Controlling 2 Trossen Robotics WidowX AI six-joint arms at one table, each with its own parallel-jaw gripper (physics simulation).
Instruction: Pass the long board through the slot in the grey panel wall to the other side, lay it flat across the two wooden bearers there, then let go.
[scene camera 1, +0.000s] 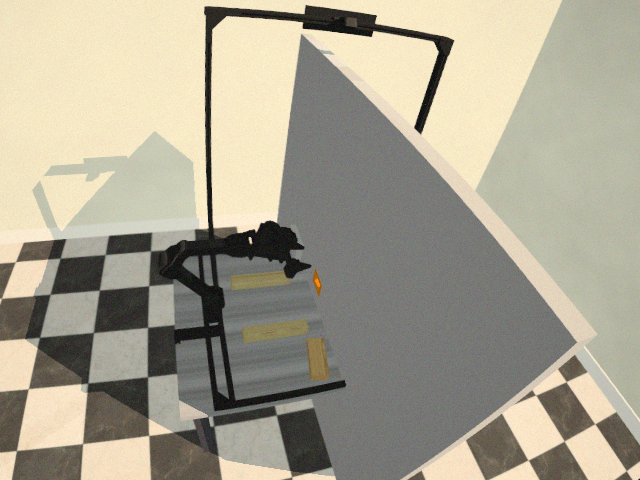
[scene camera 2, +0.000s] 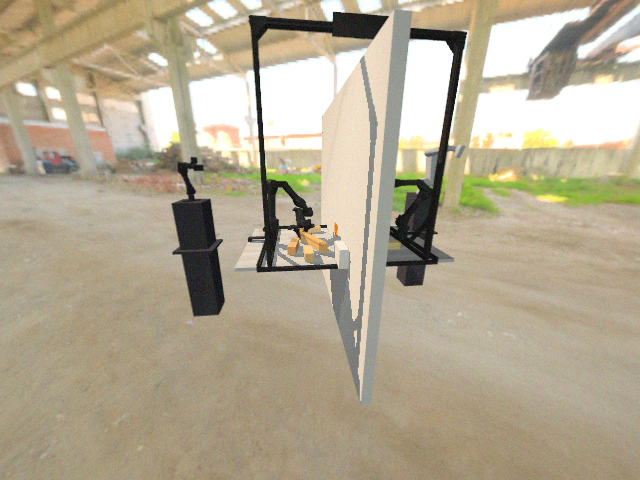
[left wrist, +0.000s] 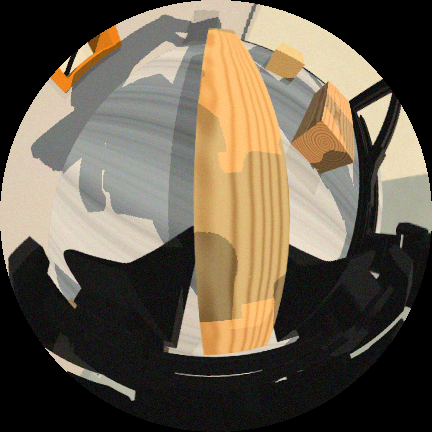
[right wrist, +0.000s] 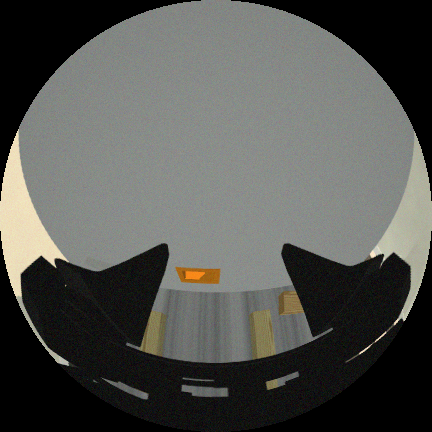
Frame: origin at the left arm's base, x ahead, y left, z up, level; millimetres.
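Seen in the pictures: left gripper, between the fingertips: (scene camera 2: 302, 238) (left wrist: 224, 232); right gripper, between the fingertips: (scene camera 1: 307, 257) (right wrist: 227, 250); left arm's base, origin of its link: (left wrist: 365, 250); right arm's base, origin of its link: (scene camera 1: 212, 316) (scene camera 2: 401, 237).
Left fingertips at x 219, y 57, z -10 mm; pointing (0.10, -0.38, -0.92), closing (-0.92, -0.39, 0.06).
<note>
Pixels of each thing's top centre, then the offset from my left fingertips to it.
- long board, centre of its top: (left wrist: 230, 61) (scene camera 2: 310, 236) dx +49, dy -99, dz +50 mm
- orange frame, centre of its top: (right wrist: 197, 258) (scene camera 1: 324, 276) (scene camera 2: 340, 223) dx +239, dy -101, dz +128 mm
- wooden block, centre of its top: (right wrist: 307, 298) (scene camera 1: 318, 356) dx +337, dy +196, dz +29 mm
- orange-brown block, centre of its top: (left wrist: 340, 106) (scene camera 2: 293, 242) dx -65, dy -185, dz +41 mm
- paler block, centre of its top: (left wrist: 291, 50) (scene camera 2: 308, 249) dx +17, dy -315, dz +41 mm
The long board (scene camera 2: 315, 241) (left wrist: 240, 125) lies on the table at the picture's left of the grey panel wall (scene camera 1: 403, 258) (scene camera 2: 351, 155) (right wrist: 215, 150). My left gripper (scene camera 2: 303, 230) (left wrist: 224, 232) is shut on the board's near part, one finger against each side. An orange frame (scene camera 1: 316, 273) (scene camera 2: 336, 228) (left wrist: 92, 62) (right wrist: 212, 276) rims the slot. Beyond the wall, two pale wooden bearers, one bearer (scene camera 1: 258, 280) (right wrist: 155, 332) and the other bearer (scene camera 1: 275, 330) (right wrist: 262, 332), lie on the table. My right gripper (scene camera 1: 306, 256) (right wrist: 227, 250) is open and empty, near the slot.
A wooden block (scene camera 1: 317, 359) (right wrist: 290, 303) lies beside the wall on the bearers' side. On the board's side, an orange-brown block (scene camera 2: 293, 246) (left wrist: 325, 130) and a paler block (scene camera 2: 308, 253) (left wrist: 286, 61) lie near the board. A black frame (scene camera 1: 208, 129) (scene camera 2: 260, 129) stands around the table.
</note>
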